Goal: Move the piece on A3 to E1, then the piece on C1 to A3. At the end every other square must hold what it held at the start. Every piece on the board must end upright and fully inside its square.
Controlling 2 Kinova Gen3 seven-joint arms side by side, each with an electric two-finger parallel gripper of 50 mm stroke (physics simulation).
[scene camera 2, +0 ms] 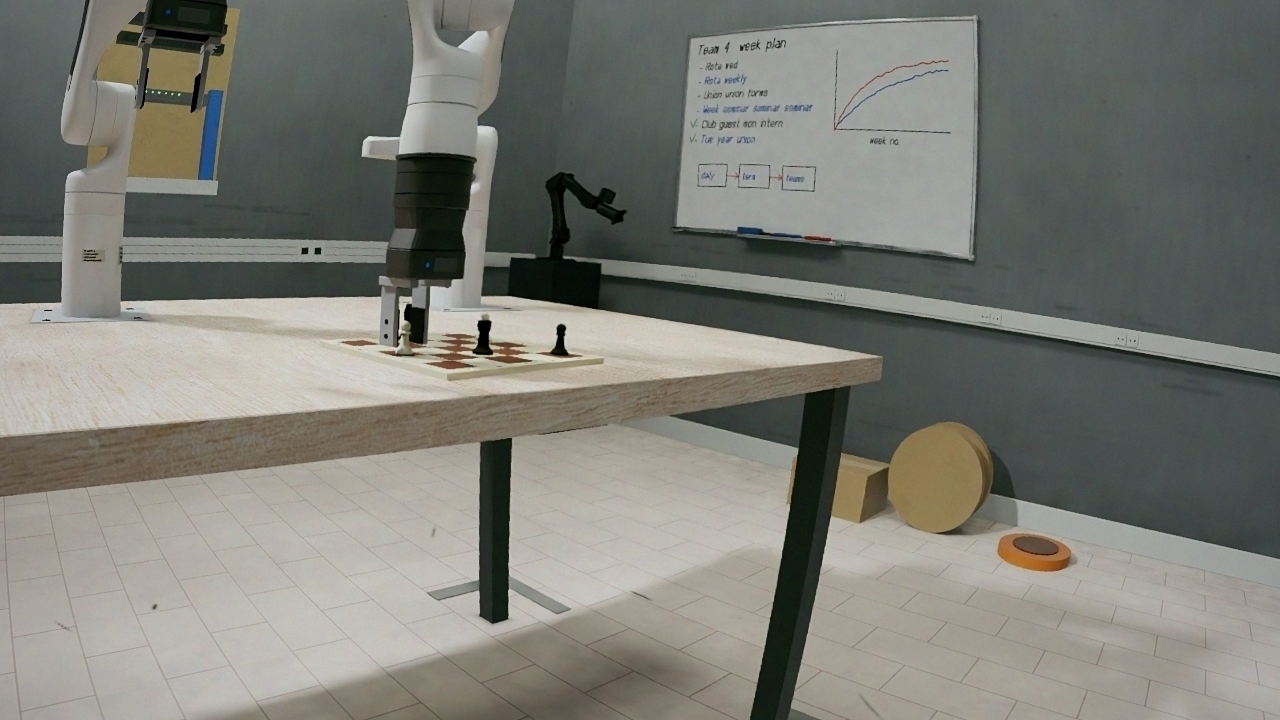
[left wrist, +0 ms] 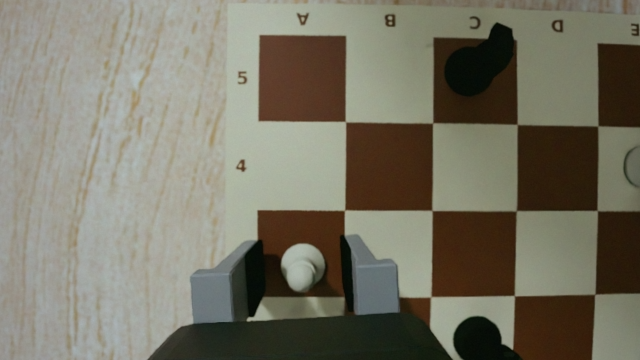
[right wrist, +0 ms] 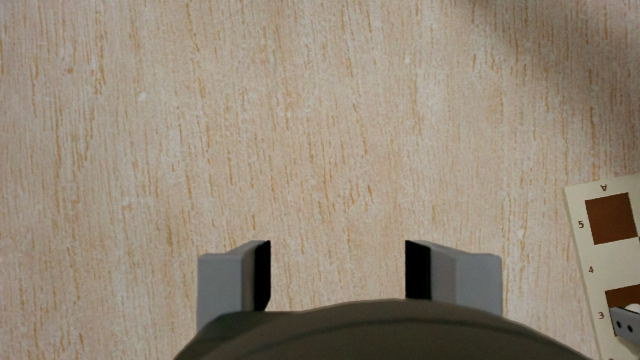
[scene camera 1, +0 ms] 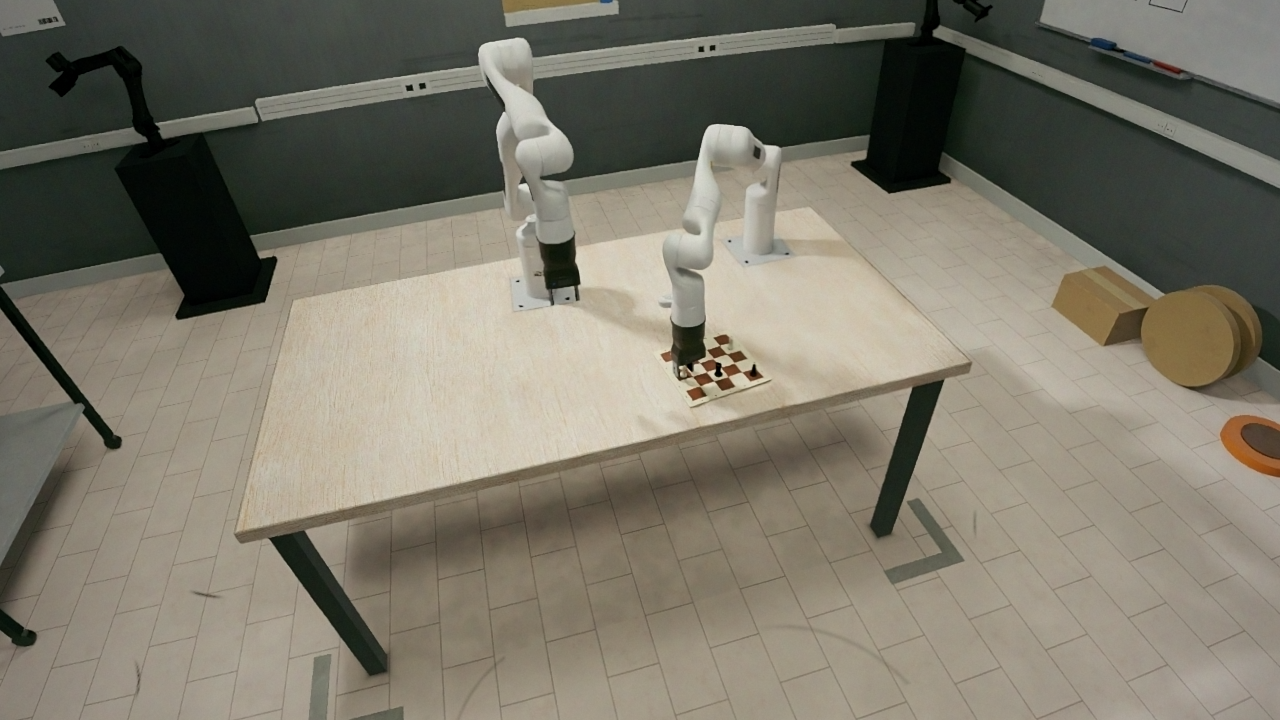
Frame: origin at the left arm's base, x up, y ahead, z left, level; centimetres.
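Where they show: left gripper, fingertip midpoint: (scene camera 2: pixel 403 344) (left wrist: pixel 302 263) (scene camera 1: pixel 683 372); right gripper, fingertip midpoint: (scene camera 2: pixel 167 109) (right wrist: pixel 337 269) (scene camera 1: pixel 564 300); left arm's base, link origin: (scene camera 2: pixel 455 306) (scene camera 1: pixel 757 247); right arm's base, link origin: (scene camera 2: pixel 91 315) (scene camera 1: pixel 542 290).
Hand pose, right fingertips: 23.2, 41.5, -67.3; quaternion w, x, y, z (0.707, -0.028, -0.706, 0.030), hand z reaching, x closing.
Observation:
Things, the pixels of their centre, and the offset from my right fingertips, as dx, dy, dz. "spot": a spot on its surface instead.
- white pawn, body centre: (left wrist: pixel 302 272) (scene camera 2: pixel 405 337) -21.0, +8.4, +25.0
- chessboard, body centre: (left wrist: pixel 472 252) (scene camera 2: pixel 456 351) (scene camera 1: pixel 710 366) -22.9, +7.1, +32.4
- black pawn, body centre: (scene camera 2: pixel 560 339) (scene camera 1: pixel 753 369) -21.0, +13.7, +40.9
- black king-like piece, body centre: (left wrist: pixel 490 353) (scene camera 2: pixel 483 337) (scene camera 1: pixel 718 369) -21.0, +10.9, +33.0
- black piece, body centre: (left wrist: pixel 485 58) (scene camera 2: pixel 408 321) -20.6, -0.9, +31.2
- pale piece, surface spot: (left wrist: pixel 634 166) spot: -22.1, +2.4, +39.1
A white pawn (scene camera 2: pixel 404 340) (left wrist: pixel 302 265) stands upright inside dark square A3 of the chessboard (scene camera 1: pixel 730 392) (scene camera 2: pixel 528 365) (left wrist: pixel 242 120). My left gripper (scene camera 1: pixel 683 368) (left wrist: pixel 302 263) is open, low over the board, with one finger on each side of the pawn and a gap to each. A black pawn (scene camera 1: pixel 754 369) (scene camera 2: pixel 560 340) stands upright on the corner square E1. Squares C1 and E1 do not show in the left wrist view. My right gripper (scene camera 1: pixel 564 295) (scene camera 2: pixel 171 105) (right wrist: pixel 337 269) is open and empty, high above the table, away from the board.
A black king-like piece (scene camera 1: pixel 717 368) (scene camera 2: pixel 483 336) (left wrist: pixel 477 337) stands on C2. Another black piece (left wrist: pixel 467 72) stands on C5. A pale piece (left wrist: pixel 634 166) on E4 shows partly at the left wrist view's right edge. The board lies near the table's front edge.

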